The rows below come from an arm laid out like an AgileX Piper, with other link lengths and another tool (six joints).
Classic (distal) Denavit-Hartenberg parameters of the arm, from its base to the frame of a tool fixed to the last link. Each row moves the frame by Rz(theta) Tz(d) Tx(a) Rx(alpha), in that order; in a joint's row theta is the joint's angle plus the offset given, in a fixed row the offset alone. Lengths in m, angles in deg.
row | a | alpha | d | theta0
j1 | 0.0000 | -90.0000 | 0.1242 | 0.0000
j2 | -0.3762 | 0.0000 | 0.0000 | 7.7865
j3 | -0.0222 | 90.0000 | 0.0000 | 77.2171
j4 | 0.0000 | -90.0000 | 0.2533 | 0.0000
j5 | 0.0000 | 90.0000 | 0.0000 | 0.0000
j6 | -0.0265 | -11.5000 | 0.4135 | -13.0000
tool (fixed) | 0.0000 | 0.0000 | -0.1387 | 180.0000
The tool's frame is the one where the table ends.
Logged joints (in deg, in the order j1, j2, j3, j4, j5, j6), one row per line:
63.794 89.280 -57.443 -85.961 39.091 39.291
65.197 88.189 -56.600 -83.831 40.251 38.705
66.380 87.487 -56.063 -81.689 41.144 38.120
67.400 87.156 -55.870 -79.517 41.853 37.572
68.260 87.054 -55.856 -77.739 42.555 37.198
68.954 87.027 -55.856 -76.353 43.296 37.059
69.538 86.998 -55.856 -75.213 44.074 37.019
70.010 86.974 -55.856 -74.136 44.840 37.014
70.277 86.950 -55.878 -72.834 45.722 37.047
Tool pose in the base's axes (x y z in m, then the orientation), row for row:
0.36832 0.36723 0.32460 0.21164 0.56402 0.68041 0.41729
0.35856 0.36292 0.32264 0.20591 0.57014 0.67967 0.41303
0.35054 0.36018 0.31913 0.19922 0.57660 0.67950 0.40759
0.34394 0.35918 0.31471 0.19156 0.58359 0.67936 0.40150
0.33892 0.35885 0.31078 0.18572 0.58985 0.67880 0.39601
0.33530 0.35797 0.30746 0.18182 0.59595 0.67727 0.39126
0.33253 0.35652 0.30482 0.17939 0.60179 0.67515 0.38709
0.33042 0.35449 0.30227 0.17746 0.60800 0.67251 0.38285
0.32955 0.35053 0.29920 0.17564 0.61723 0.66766 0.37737
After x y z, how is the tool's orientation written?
As a quaternion, w x y z.
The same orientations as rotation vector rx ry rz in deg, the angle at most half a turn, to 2 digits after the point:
89.77 108.30 66.42
91.03 108.51 65.94
92.39 108.88 65.31
93.89 109.30 64.60
95.20 109.56 63.92
96.39 109.54 63.28
97.47 109.35 62.69
98.57 109.03 62.07
100.17 108.36 61.24

